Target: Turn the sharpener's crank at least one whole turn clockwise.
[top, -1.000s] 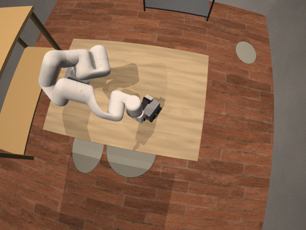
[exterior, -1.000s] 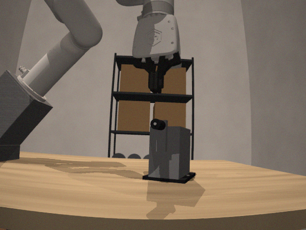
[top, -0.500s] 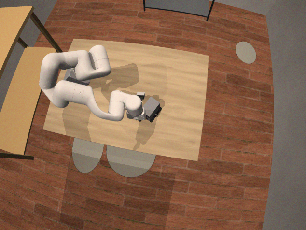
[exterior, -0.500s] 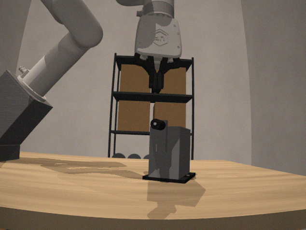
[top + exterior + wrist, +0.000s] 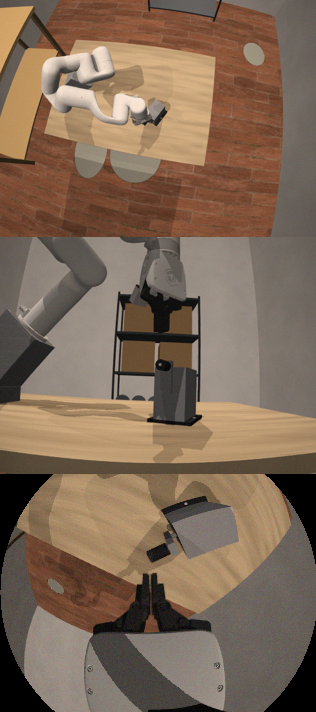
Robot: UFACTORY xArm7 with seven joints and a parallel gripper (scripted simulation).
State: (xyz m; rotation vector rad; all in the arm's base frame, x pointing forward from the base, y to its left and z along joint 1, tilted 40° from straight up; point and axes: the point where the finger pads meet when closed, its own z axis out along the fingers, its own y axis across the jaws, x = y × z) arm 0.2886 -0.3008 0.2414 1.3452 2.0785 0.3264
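My gripper is now 90 mm above the black crank knob, 10 mm to the right of it and 10 mm short of it.
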